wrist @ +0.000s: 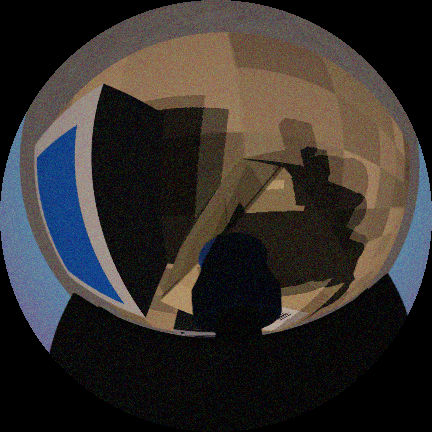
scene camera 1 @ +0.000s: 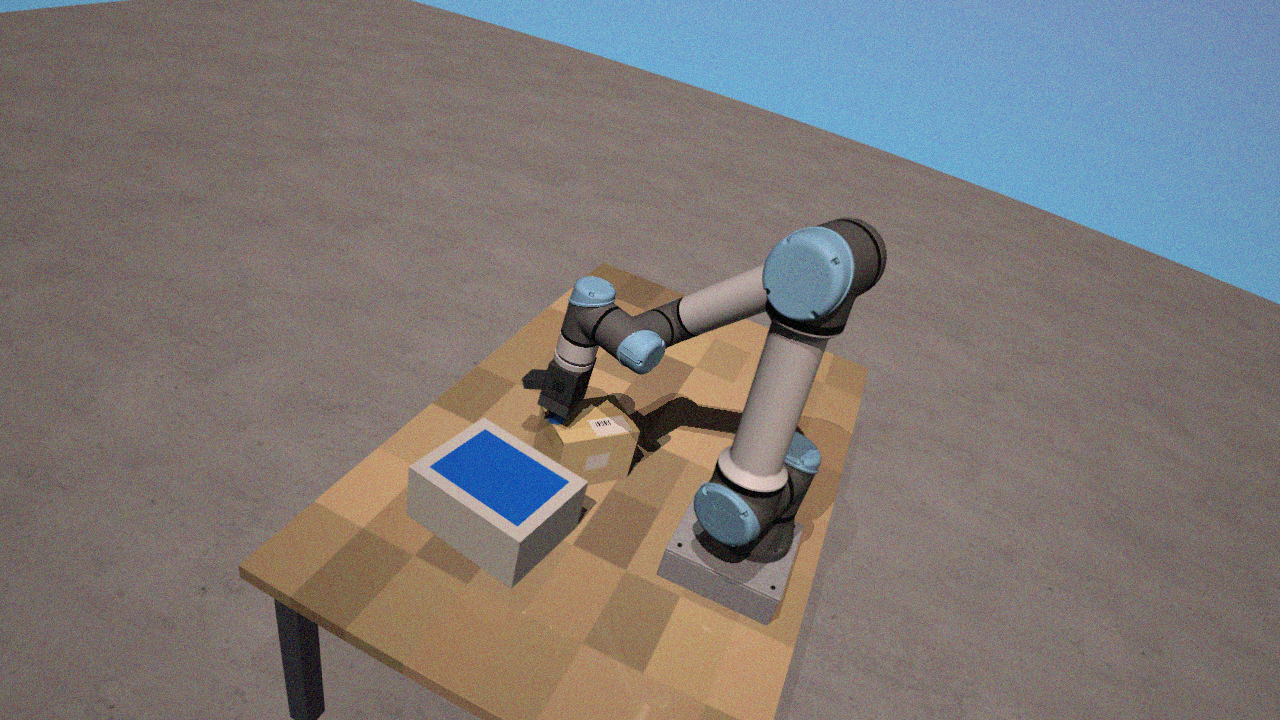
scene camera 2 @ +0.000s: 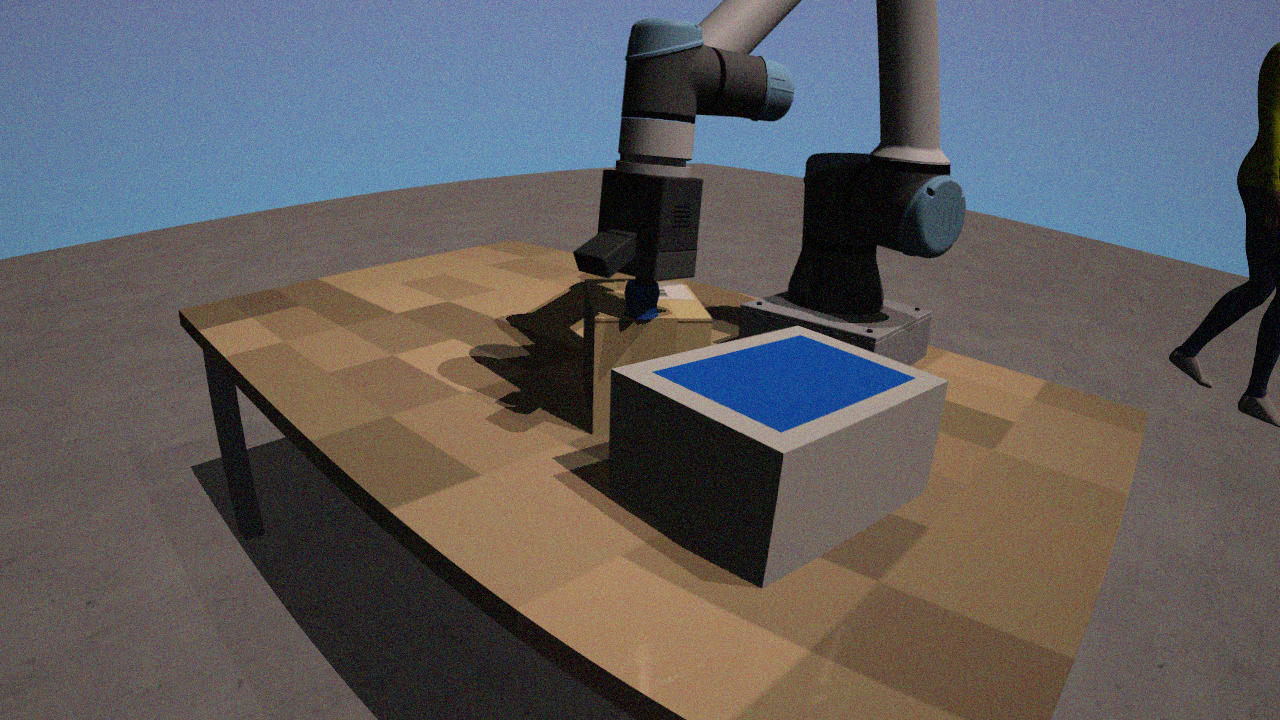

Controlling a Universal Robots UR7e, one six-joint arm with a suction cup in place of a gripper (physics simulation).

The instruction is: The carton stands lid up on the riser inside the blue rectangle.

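Places are measured from the arm's base along level axes (x down, y ahead, z right), in metres.
Pixels of known places: hand at its tool point: (wrist: 233,256) (scene camera 1: 555,419) (scene camera 2: 640,317); arm's base at its link origin: (scene camera 2: 835,301).
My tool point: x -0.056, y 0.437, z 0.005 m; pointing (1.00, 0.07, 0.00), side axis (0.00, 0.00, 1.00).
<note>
For each thing: its top centre in the pictures, then the offset to it from my tool point. Level surfaces: height alone.
- brown carton at its top centre: (wrist: 286,301) (scene camera 2: 643,296) (scene camera 1: 590,417) dx -0.003, dy -0.056, dz +0.046 m
- grey riser at its top centre: (scene camera 2: 793,375) (wrist: 60,229) (scene camera 1: 500,474) dx +0.007, dy +0.011, dz -0.193 m
- blue rectangle at its top centre: (scene camera 2: 793,375) (wrist: 60,229) (scene camera 1: 500,474) dx +0.007, dy +0.011, dz -0.193 m
- wooden table at its surface level: dx +0.127 m
The brown carton (scene camera 1: 602,452) (scene camera 2: 666,337) (wrist: 181,288) stands on the table just behind the riser, with its white label on top. The grey riser (scene camera 1: 469,530) (scene camera 2: 850,483) (wrist: 85,181) carries the blue rectangle (scene camera 1: 499,475) (scene camera 2: 787,376) (wrist: 60,209) on its top, which is bare. My suction cup (scene camera 1: 555,416) (scene camera 2: 642,309) (wrist: 235,278) points straight down and sits on the carton's lid near the edge far from the arm's base. The cup's contact face is hidden by the cup itself in the wrist view.
The arm's base (scene camera 1: 729,573) (scene camera 2: 882,326) is bolted on a grey plate at the table's corner near the carton. The wooden table (scene camera 1: 536,645) (scene camera 2: 376,420) stretches out past the riser. A walking person (scene camera 2: 1260,223) is at the far right, off the table.
</note>
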